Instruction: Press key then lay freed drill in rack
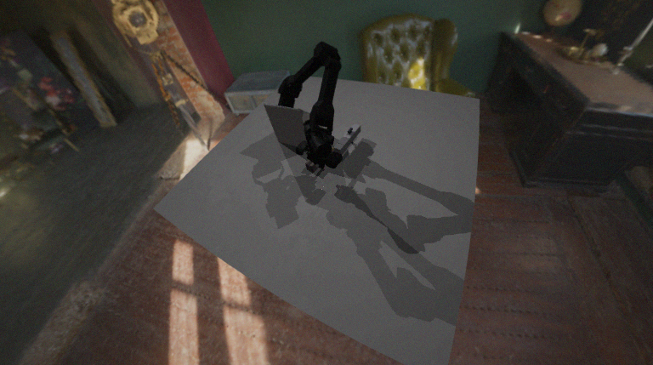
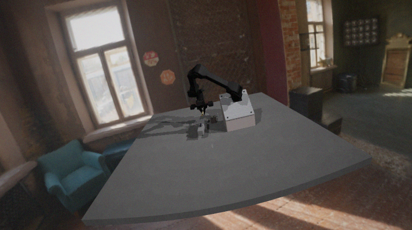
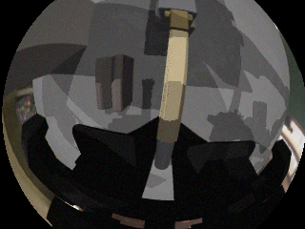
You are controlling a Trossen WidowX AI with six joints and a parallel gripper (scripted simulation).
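The drill lies 40 mm to the left of my gripper tip, 30 mm above it and 10 mm ahead of it. From my gripper tip the other things lie so: light-grey slotted block (200 mm to the left, 30 mm ahead, 20 mm below); dark ribbed block (70 mm behind, 40 mm to the left, 40 mm below).
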